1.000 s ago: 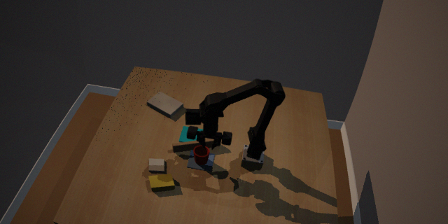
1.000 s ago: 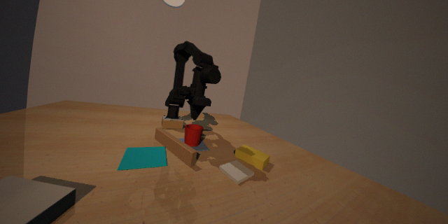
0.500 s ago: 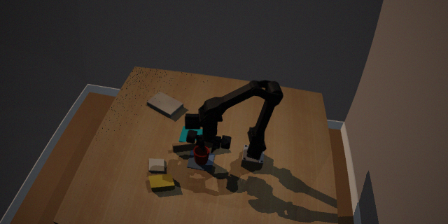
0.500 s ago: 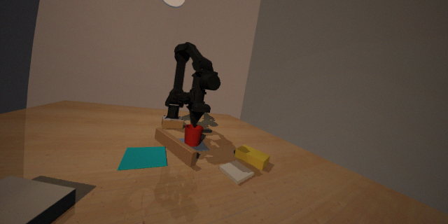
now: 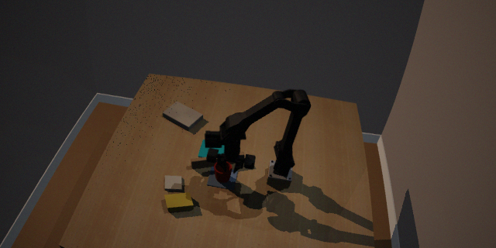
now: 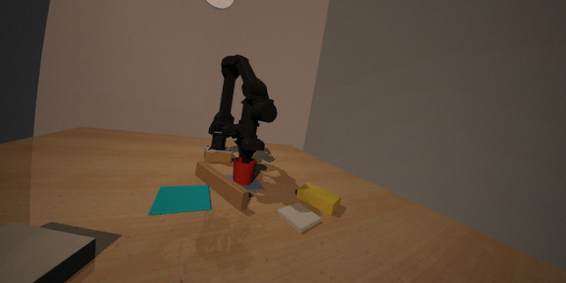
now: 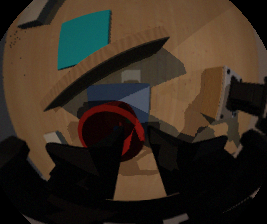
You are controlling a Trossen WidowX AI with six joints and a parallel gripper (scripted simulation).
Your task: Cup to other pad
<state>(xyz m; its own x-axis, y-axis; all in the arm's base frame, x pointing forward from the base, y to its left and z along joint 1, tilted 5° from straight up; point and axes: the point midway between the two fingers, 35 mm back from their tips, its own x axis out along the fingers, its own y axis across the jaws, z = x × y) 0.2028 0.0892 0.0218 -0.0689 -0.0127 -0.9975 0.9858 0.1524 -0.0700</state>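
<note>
Right now my gripper tip is 3 cm short of the red cup and 1 cm above it. The rest, counted from my gripper tip: wooden bar (8 cm ahead, 7 cm to the right, 4 cm below); teal pad (14 cm to the right, 12 cm ahead, 6 cm below); blue-grey pad (6 cm below, 3 cm ahead).
</note>
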